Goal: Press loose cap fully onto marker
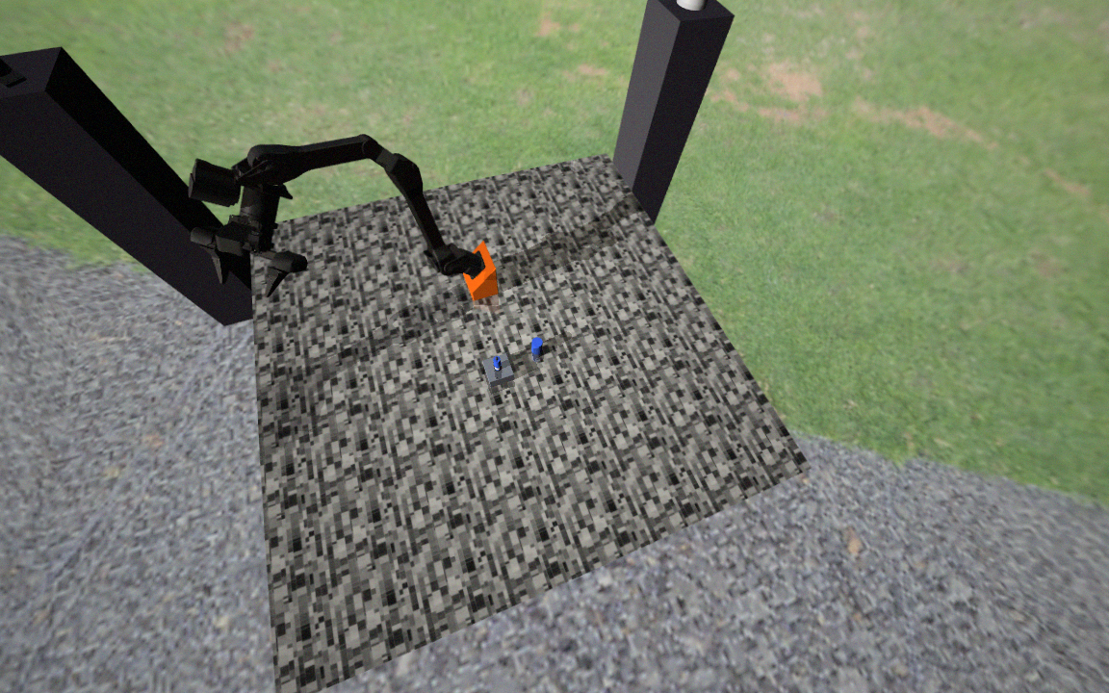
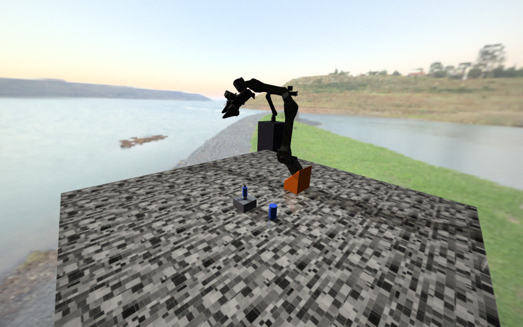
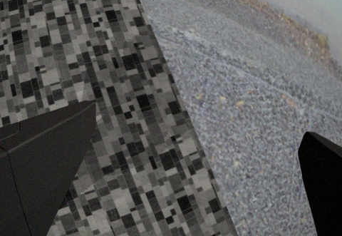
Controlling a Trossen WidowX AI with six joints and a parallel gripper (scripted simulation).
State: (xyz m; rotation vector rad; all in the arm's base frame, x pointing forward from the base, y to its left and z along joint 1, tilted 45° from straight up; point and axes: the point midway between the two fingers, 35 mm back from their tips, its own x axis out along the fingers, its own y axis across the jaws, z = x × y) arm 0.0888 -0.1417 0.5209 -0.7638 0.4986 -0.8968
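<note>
My gripper tip is now 170 mm short of the blue cap, 570 mm to the right of it and 300 mm above it.
</note>
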